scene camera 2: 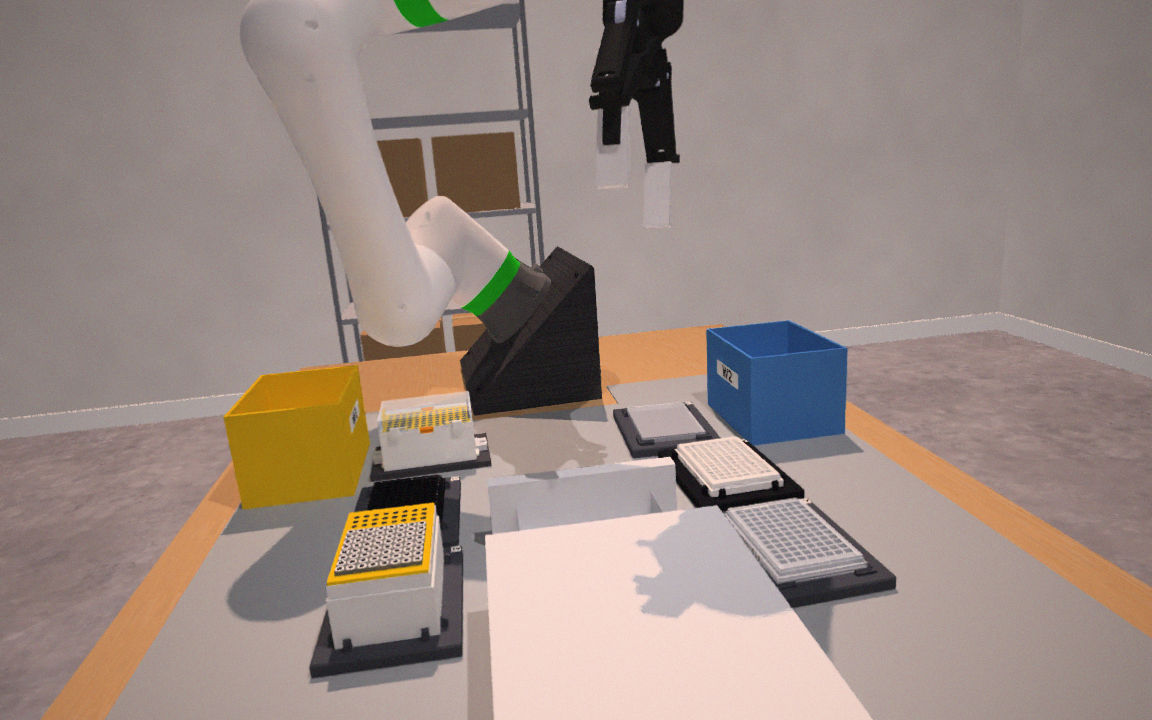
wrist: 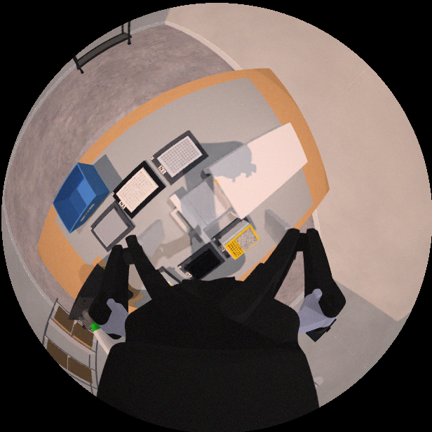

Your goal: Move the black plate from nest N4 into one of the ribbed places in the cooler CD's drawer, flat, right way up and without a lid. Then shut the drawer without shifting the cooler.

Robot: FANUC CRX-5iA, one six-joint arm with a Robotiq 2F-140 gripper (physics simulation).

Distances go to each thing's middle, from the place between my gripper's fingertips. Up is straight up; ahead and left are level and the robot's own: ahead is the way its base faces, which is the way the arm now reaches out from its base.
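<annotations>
Yellow-topped tip box (scene camera 2: 385, 584): 100 mm ahead of my gripper, 250 mm to the right of it, 290 mm below it. Pale plate (scene camera 2: 729, 463): 120 mm behind my gripper, 110 mm to the left, 320 mm below. The black plate (scene camera 2: 386, 494) is slightly behind my gripper, far to the right of it and well below it. With respect to the cooler drawer (scene camera 2: 546, 499), my gripper is 90 mm short of it, 50 mm to the left of it and 300 mm above it. Going by their middles, the cooler drawer is the nearest to my gripper of the things named here.
</annotations>
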